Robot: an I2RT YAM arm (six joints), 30 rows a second.
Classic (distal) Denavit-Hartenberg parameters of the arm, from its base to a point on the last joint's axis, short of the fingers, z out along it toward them. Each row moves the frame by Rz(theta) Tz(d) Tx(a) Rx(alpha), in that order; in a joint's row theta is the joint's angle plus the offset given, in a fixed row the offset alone. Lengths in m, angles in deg.
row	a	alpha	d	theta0
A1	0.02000	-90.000	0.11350	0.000
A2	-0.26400	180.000	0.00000	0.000
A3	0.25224	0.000	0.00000	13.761
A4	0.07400	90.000	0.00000	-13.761
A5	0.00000	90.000	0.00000	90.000
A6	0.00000	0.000	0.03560	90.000
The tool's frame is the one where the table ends.
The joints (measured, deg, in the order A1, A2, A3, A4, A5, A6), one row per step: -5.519, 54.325, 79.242, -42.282, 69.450, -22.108; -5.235, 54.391, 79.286, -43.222, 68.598, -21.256; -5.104, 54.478, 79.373, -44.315, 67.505, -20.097; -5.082, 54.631, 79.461, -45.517, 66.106, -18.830; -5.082, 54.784, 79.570, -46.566, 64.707, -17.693; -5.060, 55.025, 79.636, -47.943, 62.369, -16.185; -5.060, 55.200, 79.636, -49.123, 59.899, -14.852; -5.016, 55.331, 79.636, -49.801, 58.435, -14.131; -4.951, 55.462, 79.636, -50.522, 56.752, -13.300
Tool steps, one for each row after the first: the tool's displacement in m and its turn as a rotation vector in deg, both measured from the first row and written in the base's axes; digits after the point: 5 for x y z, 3 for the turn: 0.00058, 0.00086, -0.00144, 0.565, 0.114, 1.002; 0.00109, 0.00141, -0.00298, 1.325, 0.062, 2.028; 0.00197, 0.00173, -0.00490, 2.279, 0.076, 3.193; 0.00282, 0.00201, -0.00651, 3.226, 0.047, 4.327; 0.00454, 0.00257, -0.00922, 4.757, 0.110, 6.249; 0.00609, 0.00318, -0.01188, 6.361, 0.151, 8.243; 0.00717, 0.00367, -0.01350, 7.335, 0.254, 9.451; 0.00830, 0.00430, -0.01524, 8.481, 0.299, 10.834
